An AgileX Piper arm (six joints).
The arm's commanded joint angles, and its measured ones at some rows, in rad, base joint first. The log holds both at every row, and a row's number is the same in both.
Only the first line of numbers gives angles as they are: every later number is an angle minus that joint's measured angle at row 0.
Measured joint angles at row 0:
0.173, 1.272, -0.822, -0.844, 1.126, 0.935
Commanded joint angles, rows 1 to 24:
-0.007, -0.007, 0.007, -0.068, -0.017, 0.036
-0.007, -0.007, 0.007, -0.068, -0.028, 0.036
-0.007, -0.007, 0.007, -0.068, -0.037, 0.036
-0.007, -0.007, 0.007, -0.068, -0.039, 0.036
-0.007, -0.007, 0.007, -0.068, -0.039, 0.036
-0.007, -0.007, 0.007, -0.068, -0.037, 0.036
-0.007, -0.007, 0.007, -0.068, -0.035, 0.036
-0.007, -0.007, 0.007, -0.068, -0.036, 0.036
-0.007, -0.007, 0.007, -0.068, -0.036, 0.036
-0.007, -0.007, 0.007, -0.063, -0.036, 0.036
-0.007, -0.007, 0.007, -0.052, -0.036, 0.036
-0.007, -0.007, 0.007, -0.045, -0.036, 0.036
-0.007, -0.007, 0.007, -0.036, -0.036, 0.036
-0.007, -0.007, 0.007, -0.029, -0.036, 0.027
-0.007, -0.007, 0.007, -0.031, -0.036, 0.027
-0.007, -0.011, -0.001, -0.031, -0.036, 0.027
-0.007, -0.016, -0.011, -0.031, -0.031, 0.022
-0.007, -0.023, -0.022, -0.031, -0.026, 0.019
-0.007, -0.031, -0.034, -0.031, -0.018, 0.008
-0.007, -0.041, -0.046, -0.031, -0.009, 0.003
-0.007, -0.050, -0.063, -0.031, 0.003, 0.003
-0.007, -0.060, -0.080, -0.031, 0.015, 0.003
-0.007, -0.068, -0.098, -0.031, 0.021, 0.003
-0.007, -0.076, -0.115, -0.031, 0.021, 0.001
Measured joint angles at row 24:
0.000, -0.035, -0.055, -0.018, -0.032, 0.013
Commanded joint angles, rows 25 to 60:
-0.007, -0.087, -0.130, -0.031, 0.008, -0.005
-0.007, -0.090, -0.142, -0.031, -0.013, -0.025
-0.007, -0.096, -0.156, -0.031, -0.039, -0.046
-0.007, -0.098, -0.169, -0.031, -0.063, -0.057
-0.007, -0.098, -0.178, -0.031, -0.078, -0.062
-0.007, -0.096, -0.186, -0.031, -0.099, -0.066
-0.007, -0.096, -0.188, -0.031, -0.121, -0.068
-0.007, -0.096, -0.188, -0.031, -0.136, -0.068
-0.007, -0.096, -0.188, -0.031, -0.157, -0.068
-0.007, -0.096, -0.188, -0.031, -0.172, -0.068
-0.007, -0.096, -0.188, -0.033, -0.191, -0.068
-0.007, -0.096, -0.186, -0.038, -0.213, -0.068
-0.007, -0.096, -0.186, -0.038, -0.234, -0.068
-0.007, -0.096, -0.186, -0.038, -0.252, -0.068
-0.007, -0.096, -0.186, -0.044, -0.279, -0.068
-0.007, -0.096, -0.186, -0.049, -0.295, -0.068
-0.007, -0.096, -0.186, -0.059, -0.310, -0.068
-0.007, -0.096, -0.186, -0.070, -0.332, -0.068
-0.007, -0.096, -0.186, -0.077, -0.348, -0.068
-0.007, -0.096, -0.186, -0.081, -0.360, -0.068
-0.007, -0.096, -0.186, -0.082, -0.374, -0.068
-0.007, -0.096, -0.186, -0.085, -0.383, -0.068
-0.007, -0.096, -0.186, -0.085, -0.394, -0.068
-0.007, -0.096, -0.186, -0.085, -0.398, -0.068
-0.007, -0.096, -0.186, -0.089, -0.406, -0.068
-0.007, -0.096, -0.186, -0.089, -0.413, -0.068
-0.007, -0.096, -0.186, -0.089, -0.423, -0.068
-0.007, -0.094, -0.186, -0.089, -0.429, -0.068
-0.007, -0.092, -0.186, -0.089, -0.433, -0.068
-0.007, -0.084, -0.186, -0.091, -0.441, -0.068
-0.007, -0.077, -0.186, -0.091, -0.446, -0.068
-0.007, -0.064, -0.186, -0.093, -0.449, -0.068
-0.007, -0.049, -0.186, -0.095, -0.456, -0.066
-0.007, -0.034, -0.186, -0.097, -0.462, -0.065
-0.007, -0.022, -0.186, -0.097, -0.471, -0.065
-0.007, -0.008, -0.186, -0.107, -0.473, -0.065
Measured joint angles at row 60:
-0.011, -0.049, -0.176, -0.037, -0.347, -0.063
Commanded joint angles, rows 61 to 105:
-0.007, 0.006, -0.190, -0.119, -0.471, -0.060
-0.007, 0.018, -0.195, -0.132, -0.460, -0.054
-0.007, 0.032, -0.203, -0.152, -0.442, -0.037
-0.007, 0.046, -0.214, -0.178, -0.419, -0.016
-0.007, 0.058, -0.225, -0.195, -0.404, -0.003
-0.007, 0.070, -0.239, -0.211, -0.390, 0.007
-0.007, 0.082, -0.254, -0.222, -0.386, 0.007
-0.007, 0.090, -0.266, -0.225, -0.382, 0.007
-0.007, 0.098, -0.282, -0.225, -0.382, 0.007
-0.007, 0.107, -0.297, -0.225, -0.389, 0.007
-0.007, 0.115, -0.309, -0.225, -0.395, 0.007
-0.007, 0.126, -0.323, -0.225, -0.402, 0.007
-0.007, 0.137, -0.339, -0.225, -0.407, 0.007
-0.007, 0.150, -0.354, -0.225, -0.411, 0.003
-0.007, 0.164, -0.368, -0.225, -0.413, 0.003
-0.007, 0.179, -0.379, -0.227, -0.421, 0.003
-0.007, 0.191, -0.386, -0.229, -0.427, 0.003
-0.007, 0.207, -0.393, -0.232, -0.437, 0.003
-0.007, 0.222, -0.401, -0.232, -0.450, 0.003
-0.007, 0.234, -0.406, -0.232, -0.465, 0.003
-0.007, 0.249, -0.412, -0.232, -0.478, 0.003
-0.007, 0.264, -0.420, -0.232, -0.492, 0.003
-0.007, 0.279, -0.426, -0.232, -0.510, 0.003
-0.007, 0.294, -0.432, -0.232, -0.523, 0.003
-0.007, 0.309, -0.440, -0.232, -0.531, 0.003
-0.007, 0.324, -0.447, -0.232, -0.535, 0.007
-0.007, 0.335, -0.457, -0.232, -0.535, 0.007
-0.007, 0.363, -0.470, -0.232, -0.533, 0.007
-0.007, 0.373, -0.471, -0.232, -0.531, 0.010
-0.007, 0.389, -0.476, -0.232, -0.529, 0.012
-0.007, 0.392, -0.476, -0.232, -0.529, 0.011
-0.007, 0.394, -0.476, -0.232, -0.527, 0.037
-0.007, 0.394, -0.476, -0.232, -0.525, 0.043
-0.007, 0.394, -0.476, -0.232, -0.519, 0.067
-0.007, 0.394, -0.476, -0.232, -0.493, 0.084
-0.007, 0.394, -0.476, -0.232, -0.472, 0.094
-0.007, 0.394, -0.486, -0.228, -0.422, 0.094
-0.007, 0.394, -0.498, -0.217, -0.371, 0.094
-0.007, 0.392, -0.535, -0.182, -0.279, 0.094
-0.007, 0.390, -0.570, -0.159, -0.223, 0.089
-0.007, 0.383, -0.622, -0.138, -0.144, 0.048
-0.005, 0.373, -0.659, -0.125, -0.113, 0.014
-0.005, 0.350, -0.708, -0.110, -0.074, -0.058
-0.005, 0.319, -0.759, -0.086, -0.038, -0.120
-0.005, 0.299, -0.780, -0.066, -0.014, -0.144
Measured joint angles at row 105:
-0.009, 0.371, -0.690, -0.102, -0.125, -0.026
